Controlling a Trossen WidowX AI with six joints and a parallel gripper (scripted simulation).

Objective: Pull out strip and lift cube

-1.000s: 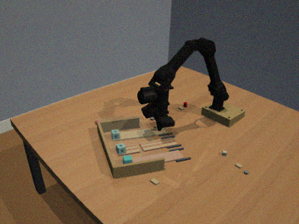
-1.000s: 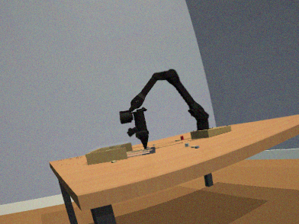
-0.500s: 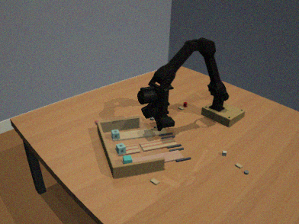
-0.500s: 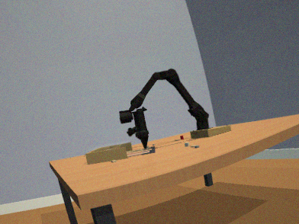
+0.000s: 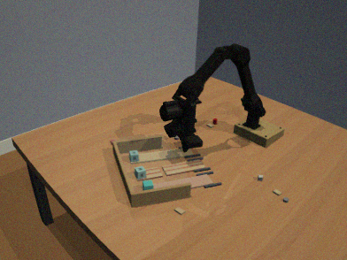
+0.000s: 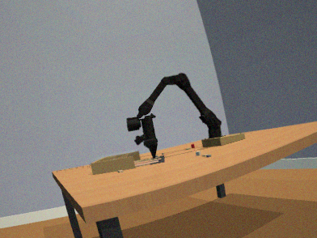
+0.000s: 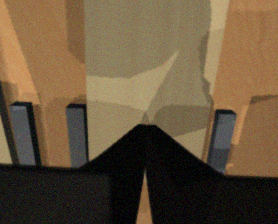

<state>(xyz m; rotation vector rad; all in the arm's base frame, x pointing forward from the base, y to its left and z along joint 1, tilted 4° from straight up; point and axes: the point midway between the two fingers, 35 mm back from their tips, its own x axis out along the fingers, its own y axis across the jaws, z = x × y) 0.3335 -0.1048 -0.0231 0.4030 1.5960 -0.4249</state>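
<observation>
My gripper tip is 8 cm short of the pale strip and 5 cm to the left of it. Round my gripper tip: red piece: 29 cm behind, 6 cm to the right, 1 cm above.
</observation>
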